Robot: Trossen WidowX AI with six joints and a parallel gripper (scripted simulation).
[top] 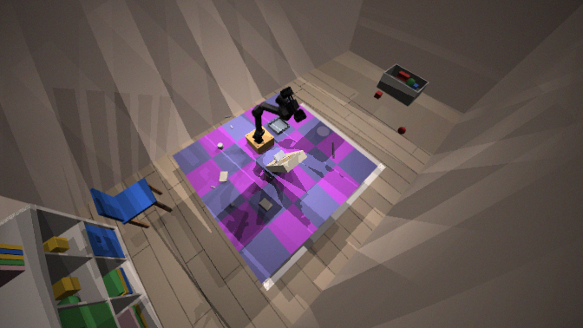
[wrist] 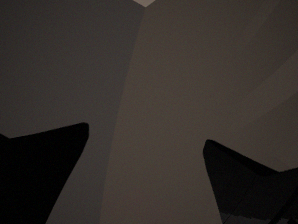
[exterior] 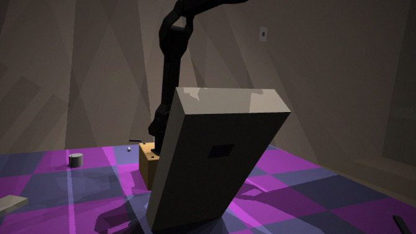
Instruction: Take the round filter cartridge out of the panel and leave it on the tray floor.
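My gripper tip is now 1 cm past the round grey filter cartridge, 3 cm to the left of it and 51 cm above it. From my gripper tip the other things lie so: tan service panel: 5 cm behind, 3 cm to the right, 59 cm below; then grey tray: 40 cm behind, 32 cm to the left, 75 cm below.
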